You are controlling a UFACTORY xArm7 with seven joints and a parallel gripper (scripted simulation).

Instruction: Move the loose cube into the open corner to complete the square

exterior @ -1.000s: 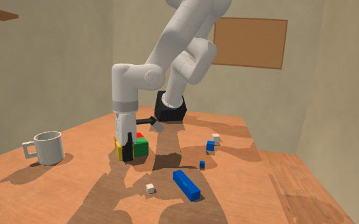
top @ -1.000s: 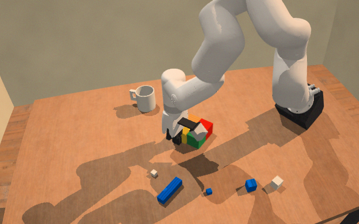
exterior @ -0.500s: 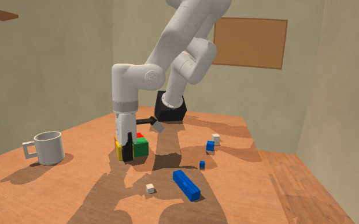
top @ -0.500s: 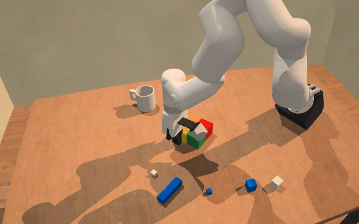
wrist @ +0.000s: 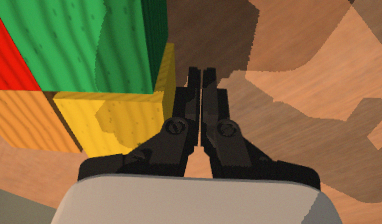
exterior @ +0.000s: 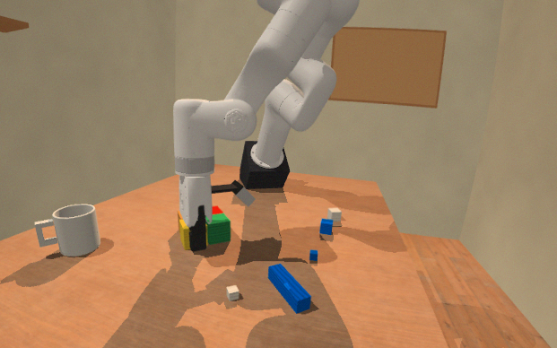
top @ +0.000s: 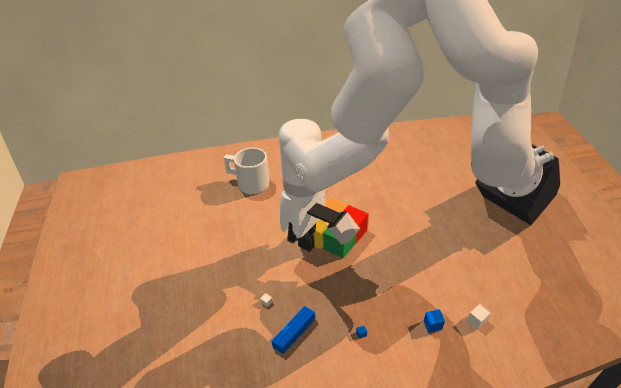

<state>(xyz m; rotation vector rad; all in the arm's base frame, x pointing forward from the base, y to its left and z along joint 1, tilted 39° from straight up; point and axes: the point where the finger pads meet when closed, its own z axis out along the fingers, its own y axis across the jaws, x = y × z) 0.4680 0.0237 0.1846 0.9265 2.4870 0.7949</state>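
Right now my hand is 40 mm to the left of the yellow cube and 20 mm past it. Also, from my hand: red cube (100 mm behind, 50 mm to the right); then green cube (70 mm behind, 10 mm to the right); then orange cube (80 mm to the right, 60 mm behind).
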